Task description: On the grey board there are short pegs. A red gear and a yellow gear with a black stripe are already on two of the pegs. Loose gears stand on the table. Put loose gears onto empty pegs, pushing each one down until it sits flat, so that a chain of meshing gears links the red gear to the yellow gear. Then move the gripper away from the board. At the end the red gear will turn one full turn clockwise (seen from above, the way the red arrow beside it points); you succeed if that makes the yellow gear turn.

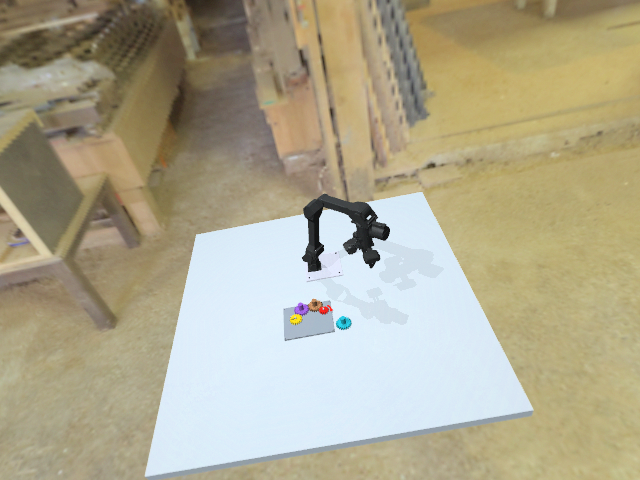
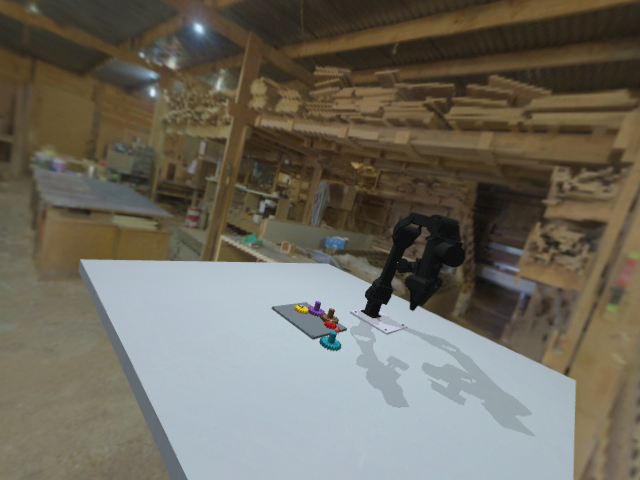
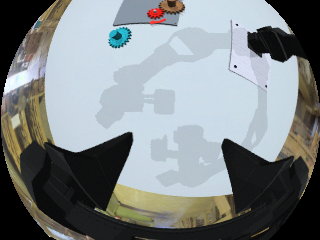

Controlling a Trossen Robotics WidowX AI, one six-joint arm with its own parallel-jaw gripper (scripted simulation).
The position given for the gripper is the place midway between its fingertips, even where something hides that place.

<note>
The gripper point(image 2: 416, 307) is open, with nothing in its grasp.
The gripper also shows in image 3 point(image 3: 179, 140).
</note>
